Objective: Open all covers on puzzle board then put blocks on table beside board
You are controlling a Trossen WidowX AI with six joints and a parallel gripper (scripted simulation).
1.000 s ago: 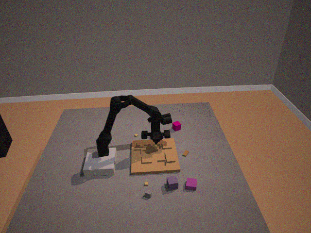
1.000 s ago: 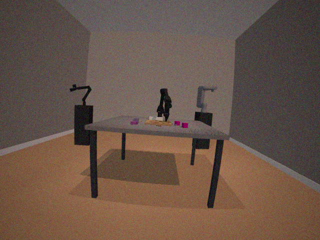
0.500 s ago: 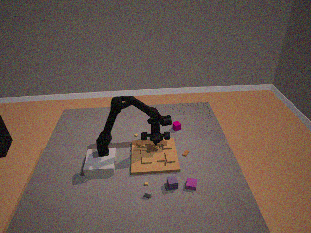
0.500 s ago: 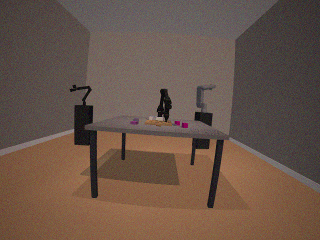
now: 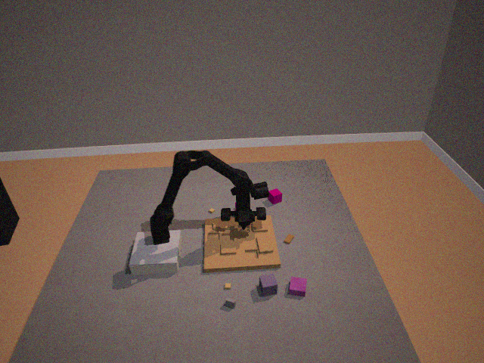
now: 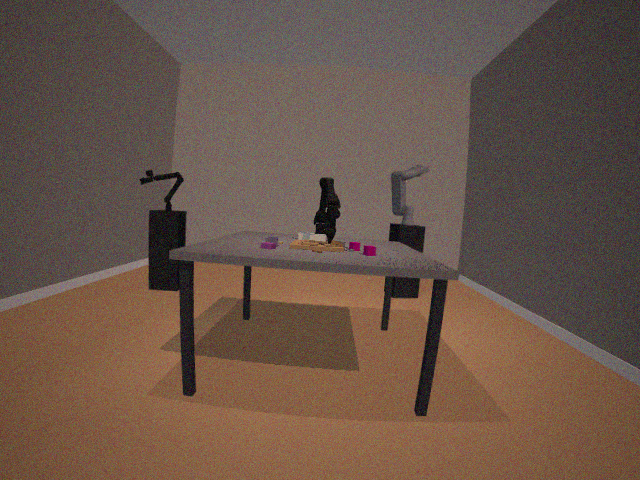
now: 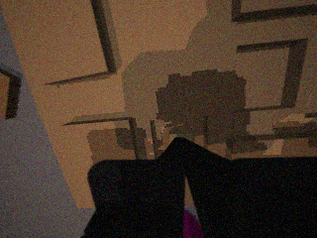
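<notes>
Now: gripper tip 50 mm to the left of the tan puzzle board and 20 mm past it. Round my gripper tip: small tan piece 170 mm ahead, 90 mm to the right, 20 mm below; then small grey piece 360 mm to the right, 140 mm behind; then purple block 320 mm to the right, 10 mm ahead, 10 mm above.
</notes>
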